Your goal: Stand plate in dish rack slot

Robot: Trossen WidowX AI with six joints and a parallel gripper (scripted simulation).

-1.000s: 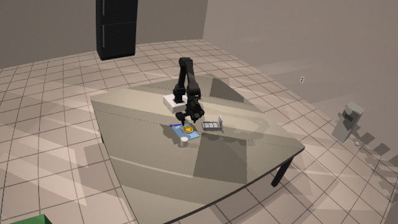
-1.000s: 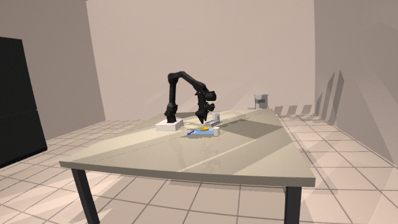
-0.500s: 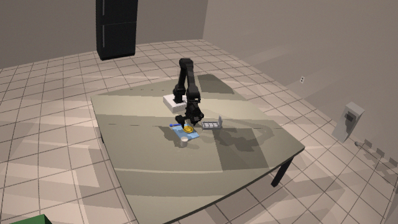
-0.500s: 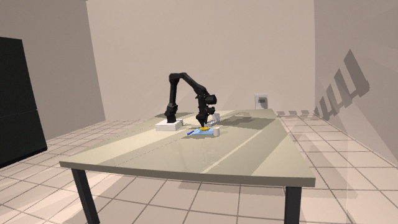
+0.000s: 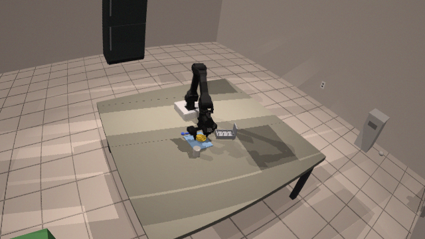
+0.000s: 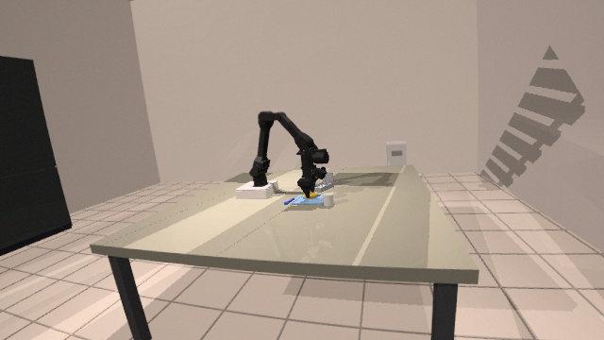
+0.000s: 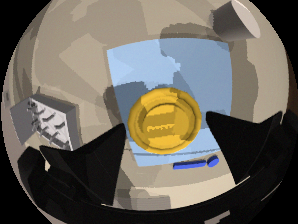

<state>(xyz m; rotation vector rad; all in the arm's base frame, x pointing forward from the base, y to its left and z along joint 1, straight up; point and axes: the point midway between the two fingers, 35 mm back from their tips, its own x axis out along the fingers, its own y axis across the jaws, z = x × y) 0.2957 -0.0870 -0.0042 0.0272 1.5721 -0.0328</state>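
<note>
Right now the light blue mat is 2 cm to the right of my gripper tip and 1 cm below it. From my gripper tip the other things lie so: yellow plate (right at my gripper tip); then white cup (10 cm ahead, 9 cm to the right, 1 cm above); then blue spoon (10 cm behind, 5 cm to the right, 1 cm below).
</note>
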